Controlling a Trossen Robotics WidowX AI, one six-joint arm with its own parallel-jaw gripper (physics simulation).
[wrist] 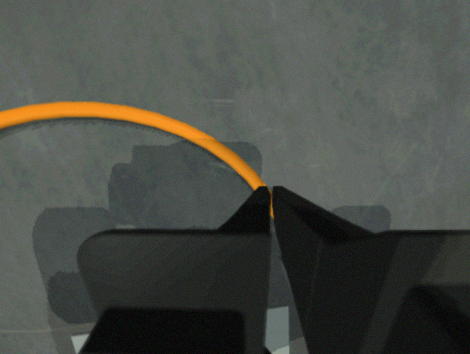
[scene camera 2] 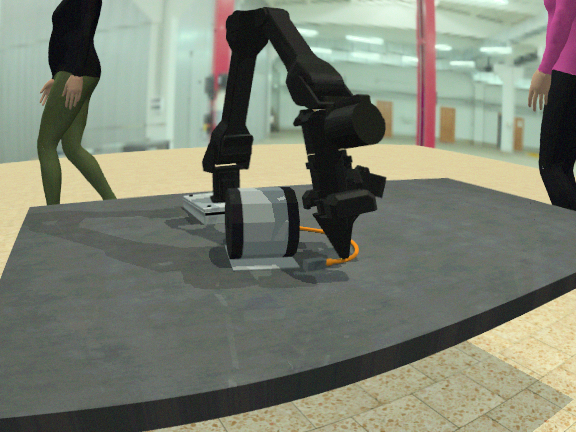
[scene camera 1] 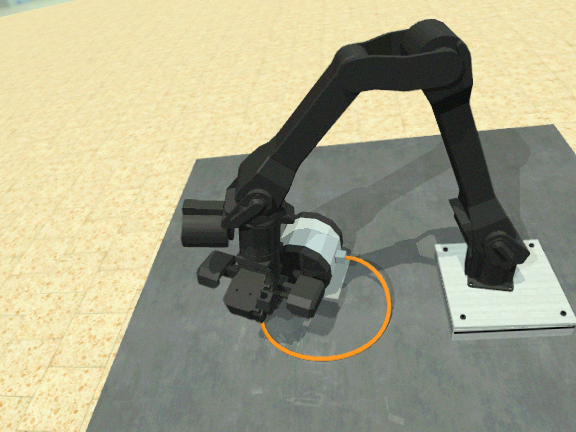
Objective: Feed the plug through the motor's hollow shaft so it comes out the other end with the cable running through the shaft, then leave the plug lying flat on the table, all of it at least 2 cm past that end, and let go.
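Seen in the pictures: gripper, fingertip midpoint: (wrist: 269, 195) (scene camera 2: 344, 258) (scene camera 1: 260, 320); arm's base, origin of the base link: (scene camera 1: 489, 273).
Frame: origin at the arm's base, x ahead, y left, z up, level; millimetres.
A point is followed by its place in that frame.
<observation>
The motor (scene camera 1: 312, 235) {x 269, y 16, z 69 mm} (scene camera 2: 262, 220) {x 335, y 4, z 37 mm}, a pale drum with black end rings, stands on its light base; its shaft opening is hidden. The orange cable (scene camera 1: 389, 300) {x 145, y 64, z -11 mm} (scene camera 2: 357, 250) {x 300, y 163, z -27 mm} (wrist: 75, 109) {x 263, y 172, z -24 mm} curves from a small grey block (scene camera 1: 340, 256) {x 227, y 19, z 30 mm} by the motor to the plug. The grey plug (scene camera 2: 314, 264) {x 363, y 71, z -21 mm} lies low at the table beside the motor's base, outside the motor. It is hidden behind the gripper in scene camera 1 and the wrist view. My gripper (scene camera 1: 262, 320) {x 340, y 125, z -24 mm} (scene camera 2: 345, 257) {x 340, y 125, z -24 mm} (wrist: 269, 195) {x 340, y 125, z -24 mm} points down, its fingertips shut on the cable a little behind the plug.
The dark table (scene camera 1: 200, 375) {x 403, y 231, z -30 mm} (scene camera 2: 150, 340) {x 537, y -155, z -30 mm} carries everything. The arm's white base plate (scene camera 1: 515, 310) {x -33, y 66, z 1 mm} (scene camera 2: 204, 212) {x 83, y -54, z -7 mm} is bolted beyond the cable loop. The motor stands close beside the gripper. Two people stand beyond the table in scene camera 2.
</observation>
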